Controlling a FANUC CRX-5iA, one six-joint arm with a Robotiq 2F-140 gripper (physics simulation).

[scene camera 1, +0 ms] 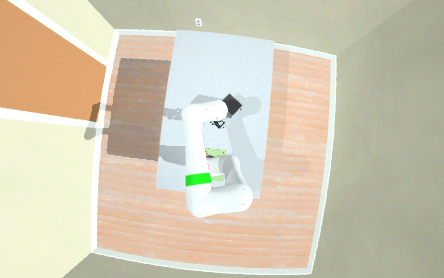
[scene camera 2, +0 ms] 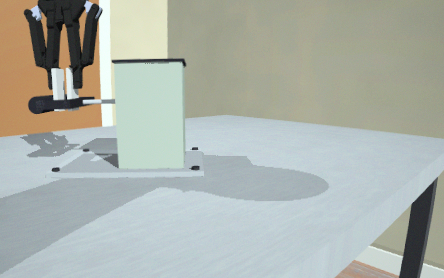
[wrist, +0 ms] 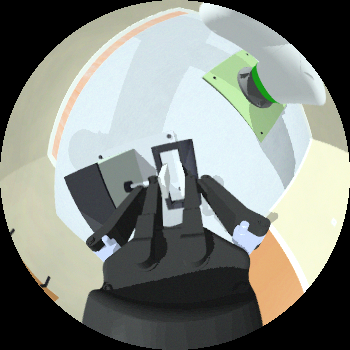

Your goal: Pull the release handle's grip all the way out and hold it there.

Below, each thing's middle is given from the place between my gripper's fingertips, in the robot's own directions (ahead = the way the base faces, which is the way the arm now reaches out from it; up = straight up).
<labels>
The base plate [wrist: 141, 146] is 100 mm ahead of my hand, 40 mm to the right of it and 90 mm below it.
</labels>
